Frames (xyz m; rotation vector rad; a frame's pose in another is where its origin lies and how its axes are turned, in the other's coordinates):
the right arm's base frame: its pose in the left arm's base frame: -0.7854 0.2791 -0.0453 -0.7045 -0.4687 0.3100
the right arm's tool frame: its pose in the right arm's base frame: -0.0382 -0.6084 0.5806 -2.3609 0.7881 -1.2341
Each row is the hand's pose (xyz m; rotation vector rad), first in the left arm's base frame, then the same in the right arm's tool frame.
Working: the left arm's base frame: its pose in the right arm's tool frame: -0.5932 0.1941 1.1279 2.3673 0.1994 2.0349

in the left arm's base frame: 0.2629 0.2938 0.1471 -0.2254 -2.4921 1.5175
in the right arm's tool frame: -0.3842 -0.0590 1.3913 -1.8348 1.2120 1.5535
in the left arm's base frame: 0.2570 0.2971 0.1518 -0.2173 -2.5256 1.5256
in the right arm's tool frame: -0.3802 -0.0625 1.3851 -1.8061 1.2037 1.5890
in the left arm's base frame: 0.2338 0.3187 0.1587 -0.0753 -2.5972 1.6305
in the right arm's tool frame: -0.3749 -0.0859 1.3632 -1.6472 1.1338 1.6444
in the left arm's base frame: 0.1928 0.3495 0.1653 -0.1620 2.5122 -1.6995
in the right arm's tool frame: -0.3716 -0.1203 1.3248 -1.3819 1.0280 1.7046
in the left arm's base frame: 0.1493 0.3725 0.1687 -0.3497 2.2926 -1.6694
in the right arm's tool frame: -0.3726 -0.1474 1.2836 -1.1218 0.9364 1.7483
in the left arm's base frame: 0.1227 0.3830 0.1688 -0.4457 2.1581 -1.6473
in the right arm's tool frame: -0.3754 -0.1606 1.2584 -0.9681 0.8851 1.7633
